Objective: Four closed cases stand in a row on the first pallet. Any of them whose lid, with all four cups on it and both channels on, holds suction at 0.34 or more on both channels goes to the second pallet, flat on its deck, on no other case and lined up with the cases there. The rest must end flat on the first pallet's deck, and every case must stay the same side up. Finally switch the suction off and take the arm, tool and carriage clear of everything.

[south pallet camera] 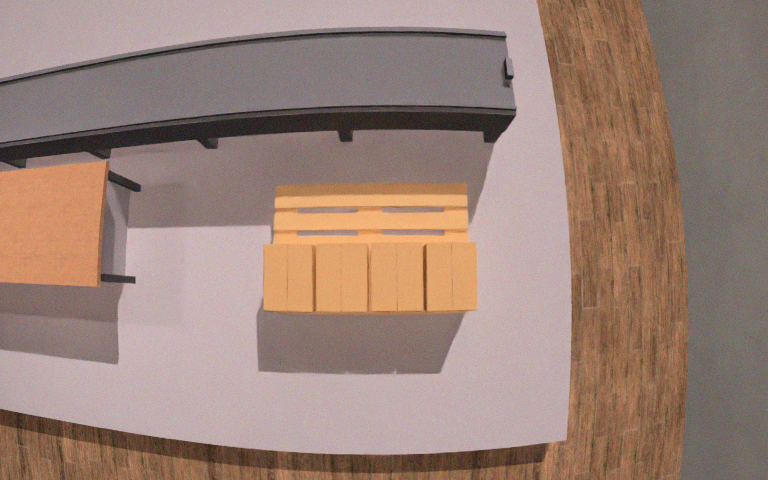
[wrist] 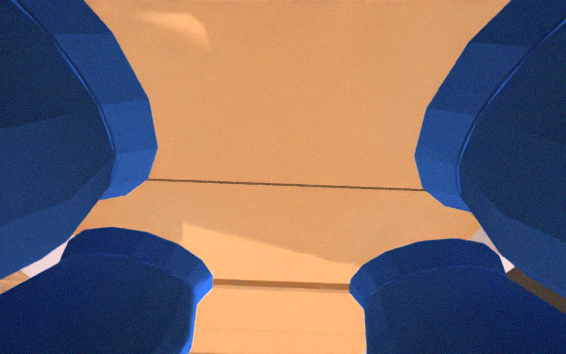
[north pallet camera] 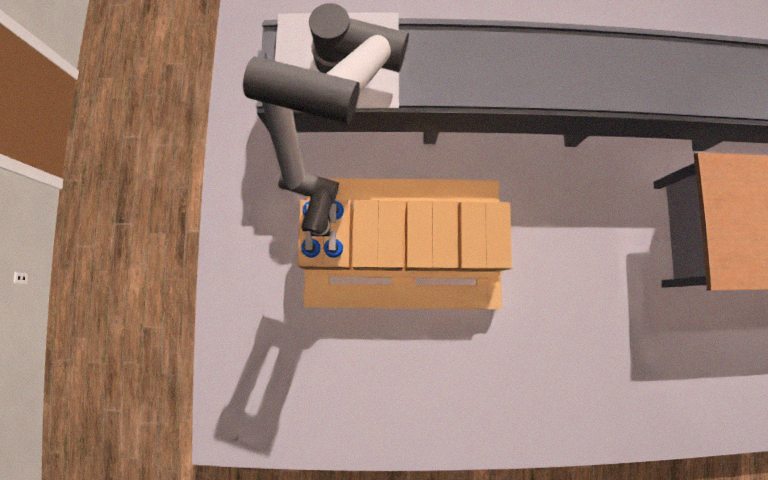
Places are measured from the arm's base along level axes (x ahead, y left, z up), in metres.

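Where they show: end effector, tool point: (wrist: 283, 220); arm's base, origin of the base link: (north pallet camera: 336, 58).
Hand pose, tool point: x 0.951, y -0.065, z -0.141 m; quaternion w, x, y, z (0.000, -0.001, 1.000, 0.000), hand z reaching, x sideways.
Note:
Each offset is from my tool point to the centre of the thing. Level surfaces: height alone.
Four closed cardboard cases stand in a row on the north pallet (north pallet camera: 402, 297). My four-cup vacuum head (north pallet camera: 321, 229) (wrist: 285, 210) is over the leftmost case {dz -0.160, dx +0.014, dy +0.000 m} (north pallet camera: 322, 263) (wrist: 285, 100), with all four blue cups inside its lid outline. The cups are very close to the lid; their rims' contact and the suction state cannot be told. This case looks level with its neighbours. The second case {dz -0.160, dx +0.015, dy +0.303 m} (north pallet camera: 378, 234) (wrist: 280, 312), third case {dz -0.160, dx +0.018, dy +0.606 m} (north pallet camera: 432, 234) and fourth case {dz -0.160, dx +0.021, dy +0.909 m} (north pallet camera: 485, 234) lie flat and apart from the head. The south pallet (south pallet camera: 370, 220) carries another row of four cases (south pallet camera: 341, 277) along its lower side.
The carriage (north pallet camera: 291, 33) stands at the left end of the floor rail (north pallet camera: 566, 73) (south pallet camera: 283, 73), above the north pallet in view. The arm (north pallet camera: 283, 141) reaches down from it. A wooden table {dz +0.102 m} (north pallet camera: 736, 220) (south pallet camera: 50, 223) stands between the two pallets.

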